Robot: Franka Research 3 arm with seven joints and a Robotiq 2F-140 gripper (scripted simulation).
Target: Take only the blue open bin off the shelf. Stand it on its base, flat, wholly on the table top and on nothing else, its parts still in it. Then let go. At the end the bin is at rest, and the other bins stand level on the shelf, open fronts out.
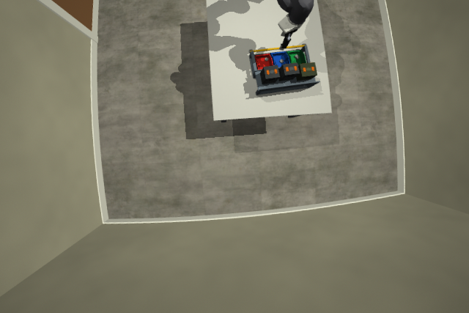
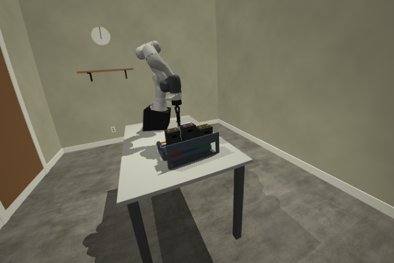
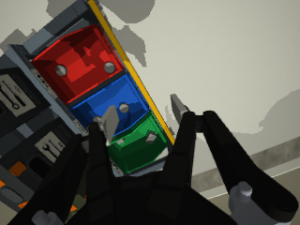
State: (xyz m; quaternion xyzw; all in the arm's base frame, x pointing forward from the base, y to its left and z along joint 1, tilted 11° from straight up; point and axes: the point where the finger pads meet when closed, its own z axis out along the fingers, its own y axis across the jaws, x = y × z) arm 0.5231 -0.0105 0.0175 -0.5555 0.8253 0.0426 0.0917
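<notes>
Now: the yellow bar 110 mm below my hand. The rest, counted from my hand: red bin 130 mm below, 120 mm to the right, 100 mm ahead; blue open bin 130 mm below, 100 mm ahead, 10 mm to the right; green bin 130 mm below, 110 mm to the left, 110 mm ahead.
</notes>
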